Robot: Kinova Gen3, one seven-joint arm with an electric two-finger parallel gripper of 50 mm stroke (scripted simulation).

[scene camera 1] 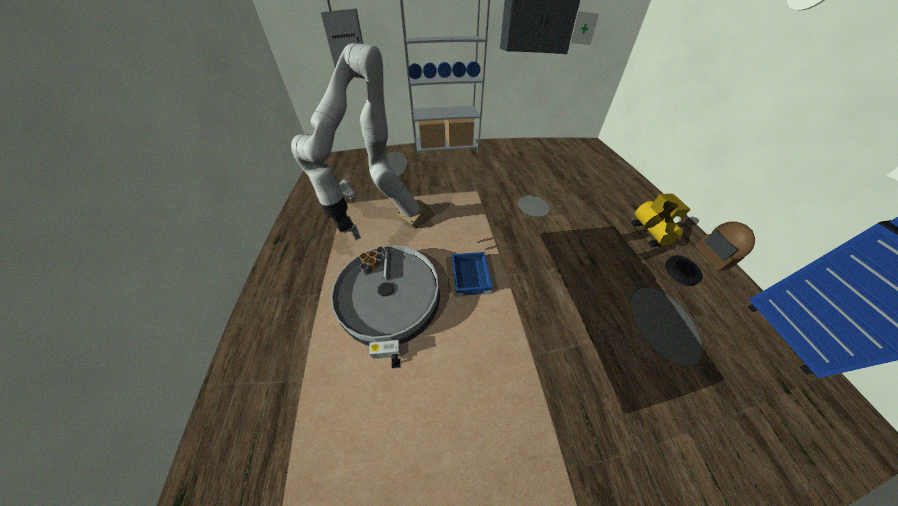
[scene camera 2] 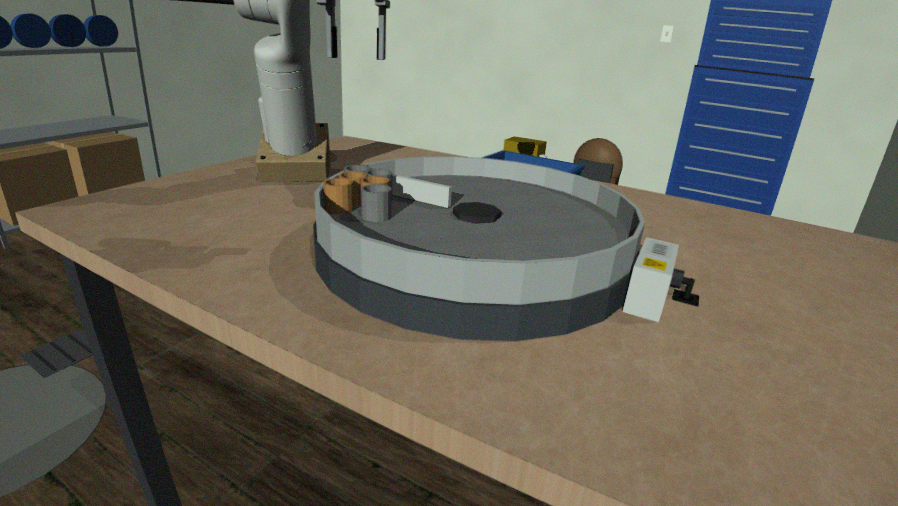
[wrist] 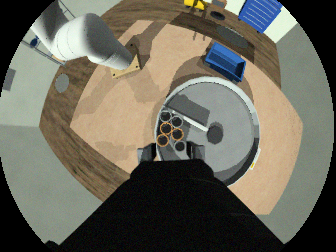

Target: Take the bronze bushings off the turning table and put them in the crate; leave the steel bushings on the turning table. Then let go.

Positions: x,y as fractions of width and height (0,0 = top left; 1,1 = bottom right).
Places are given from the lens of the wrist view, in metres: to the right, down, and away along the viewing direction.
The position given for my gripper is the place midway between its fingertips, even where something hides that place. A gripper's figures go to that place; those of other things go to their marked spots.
my gripper (wrist: 0.51,0.59): 0.01, 0.04, 0.18
blue crate (wrist: 0.68,0.25): 0.31, -0.32, 0.41
grey turning table (wrist: 0.68,0.57): 0.23, 0.06, 0.36
The marked spots on the blue crate and the grey turning table are 0.39 m apart.
